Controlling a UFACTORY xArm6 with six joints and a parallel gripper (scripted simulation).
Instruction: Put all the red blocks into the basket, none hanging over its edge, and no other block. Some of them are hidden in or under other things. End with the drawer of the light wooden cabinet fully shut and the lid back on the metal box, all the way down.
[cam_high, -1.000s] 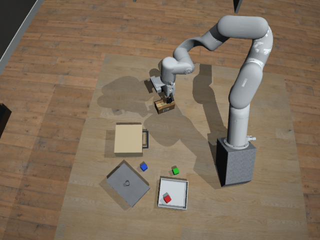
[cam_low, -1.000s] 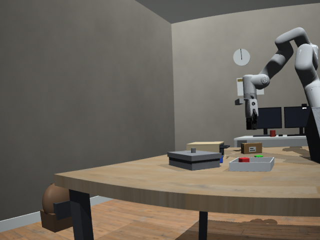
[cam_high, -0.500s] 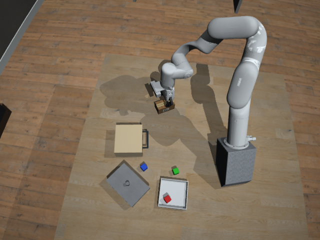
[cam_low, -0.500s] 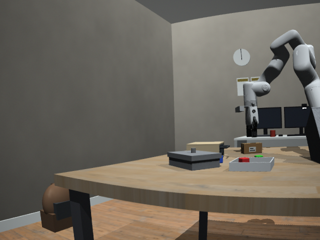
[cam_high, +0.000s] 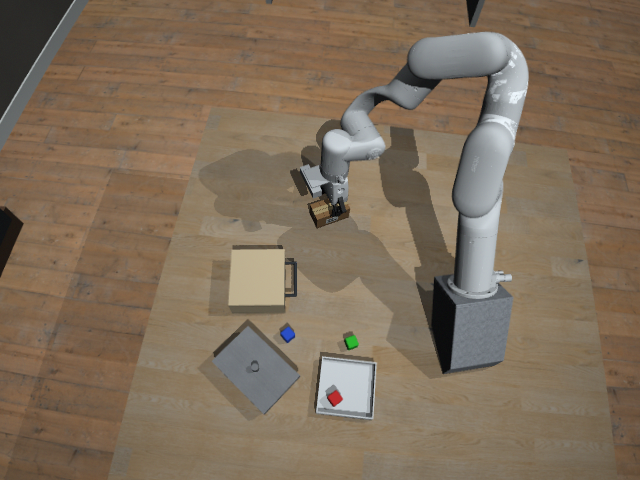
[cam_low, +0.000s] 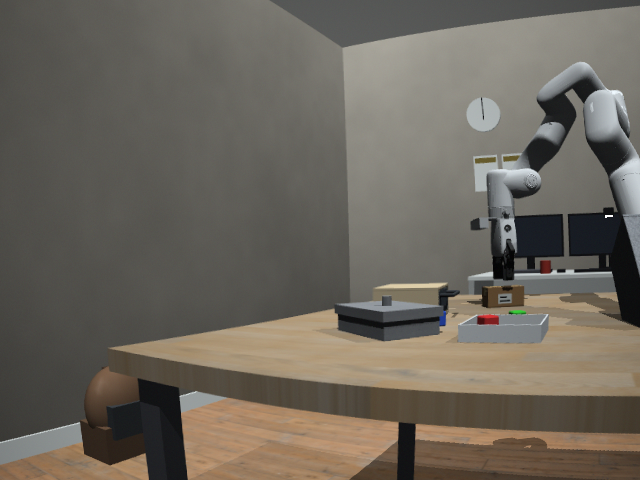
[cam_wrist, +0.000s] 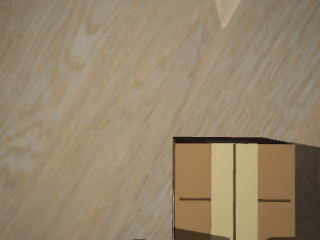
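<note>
Now: hand 50 mm above the brown cardboard box. From my hand the other things lie so: light wooden cabinet: 200 mm ahead, 240 mm to the left, 50 mm below; then drawer: 180 mm ahead, 240 mm to the left, 50 mm below; then green block: 50 mm behind, 400 mm to the left, 70 mm below.
</note>
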